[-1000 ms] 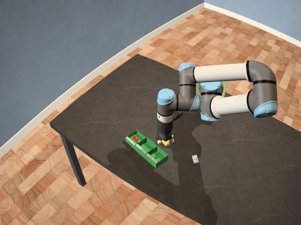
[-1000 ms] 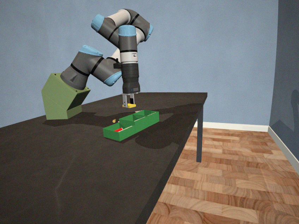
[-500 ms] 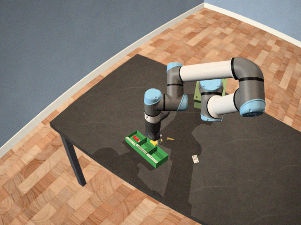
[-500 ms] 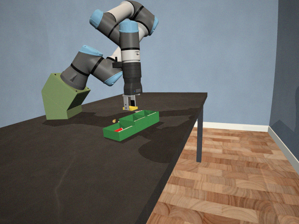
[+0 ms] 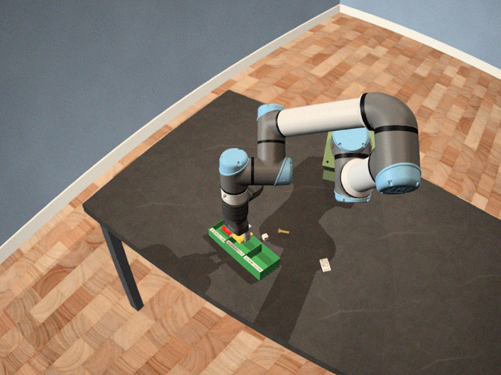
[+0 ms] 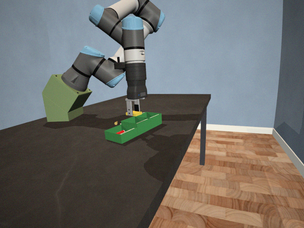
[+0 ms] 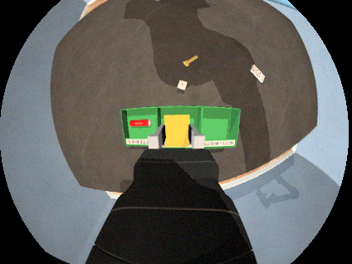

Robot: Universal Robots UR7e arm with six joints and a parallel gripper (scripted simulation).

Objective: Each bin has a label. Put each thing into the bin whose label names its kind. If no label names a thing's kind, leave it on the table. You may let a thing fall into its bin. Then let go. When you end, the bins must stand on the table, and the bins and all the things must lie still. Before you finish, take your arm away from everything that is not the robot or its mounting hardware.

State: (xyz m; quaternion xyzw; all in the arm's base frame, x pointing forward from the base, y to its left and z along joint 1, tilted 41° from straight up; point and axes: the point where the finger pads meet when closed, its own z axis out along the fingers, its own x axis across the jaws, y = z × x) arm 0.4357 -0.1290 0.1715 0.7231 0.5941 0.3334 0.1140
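Now: the brass bolt 140 mm behind my hand, 40 mm to the left of it and 80 mm below it. Also, from my hand: flat yellow block: 10 mm below; then white die: 80 mm behind, 20 mm to the left, 80 mm below; then red battery: 10 mm behind, 80 mm to the right, 70 mm below.
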